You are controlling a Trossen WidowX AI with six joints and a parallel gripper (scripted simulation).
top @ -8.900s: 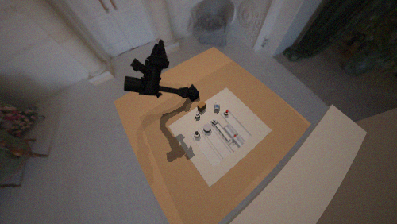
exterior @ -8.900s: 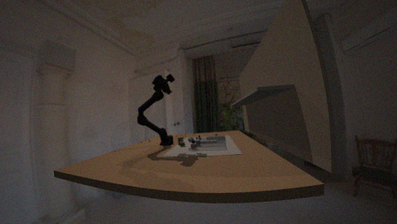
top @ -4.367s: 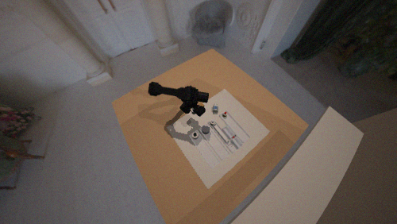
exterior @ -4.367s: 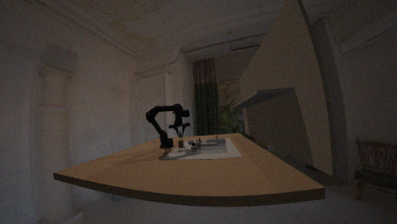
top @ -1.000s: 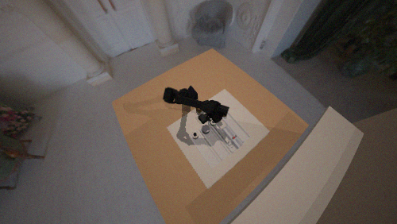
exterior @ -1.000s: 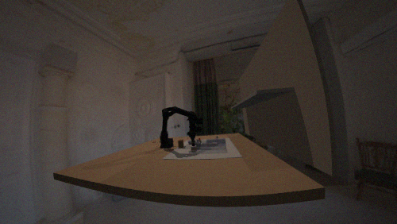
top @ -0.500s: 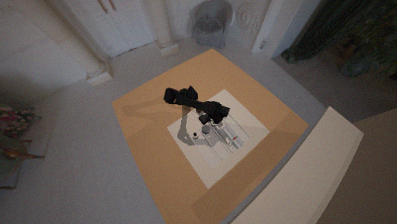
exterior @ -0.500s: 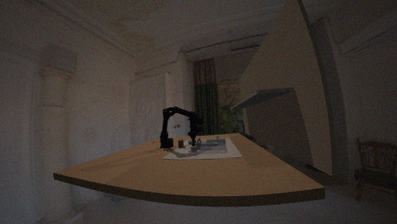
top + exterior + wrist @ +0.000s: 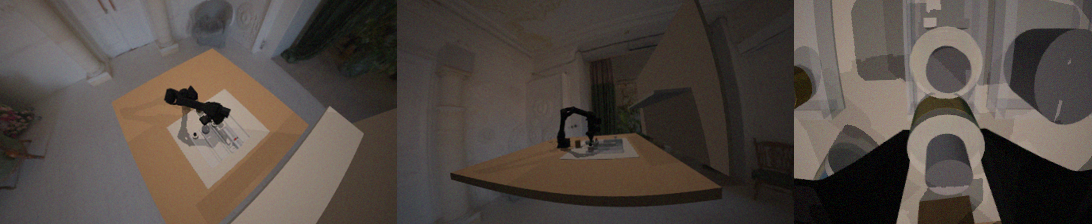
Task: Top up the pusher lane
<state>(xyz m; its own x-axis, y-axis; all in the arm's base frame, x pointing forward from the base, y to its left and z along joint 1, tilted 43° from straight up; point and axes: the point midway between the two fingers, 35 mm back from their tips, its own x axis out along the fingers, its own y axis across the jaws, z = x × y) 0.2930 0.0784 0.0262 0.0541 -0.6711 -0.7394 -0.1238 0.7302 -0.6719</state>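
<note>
Now: the brownish block 14 cm behind my gripper tip, 2 cm to the right of it and 2 cm below it. Also, from my gripper tip: pusher plate (14 cm ahead, 5 cm to the left); red-marked item (22 cm ahead, 6 cm to the left, 2 cm above); grey lane fixture (17 cm ahead, 4 cm to the left, 3 cm below).
</note>
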